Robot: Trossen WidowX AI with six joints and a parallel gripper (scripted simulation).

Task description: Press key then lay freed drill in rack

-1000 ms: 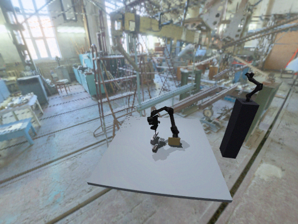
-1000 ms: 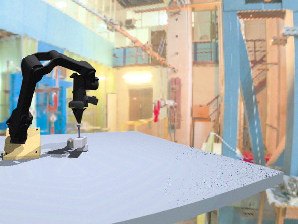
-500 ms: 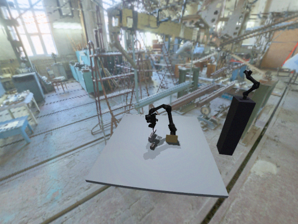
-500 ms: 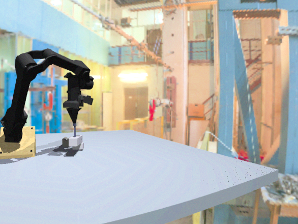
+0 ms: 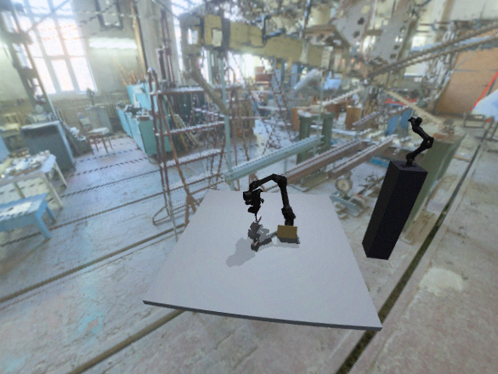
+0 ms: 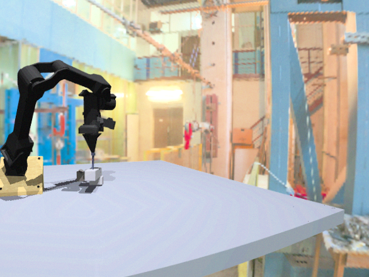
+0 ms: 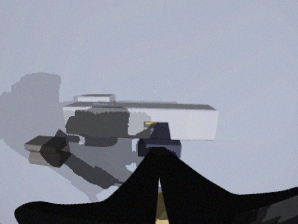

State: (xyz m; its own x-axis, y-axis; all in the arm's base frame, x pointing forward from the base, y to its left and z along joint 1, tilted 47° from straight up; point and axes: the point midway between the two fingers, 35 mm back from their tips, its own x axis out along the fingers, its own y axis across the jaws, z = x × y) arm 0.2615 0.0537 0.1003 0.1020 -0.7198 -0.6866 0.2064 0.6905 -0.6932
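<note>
Now: gripper tip 1 cm short of the drill, 4 cm to the right of it and 8 cm above it. Also, from my gripper tip: light grey block (2 cm to the left, 9 cm below); rack (4 cm behind, 20 cm to the left, 12 cm below).
</note>
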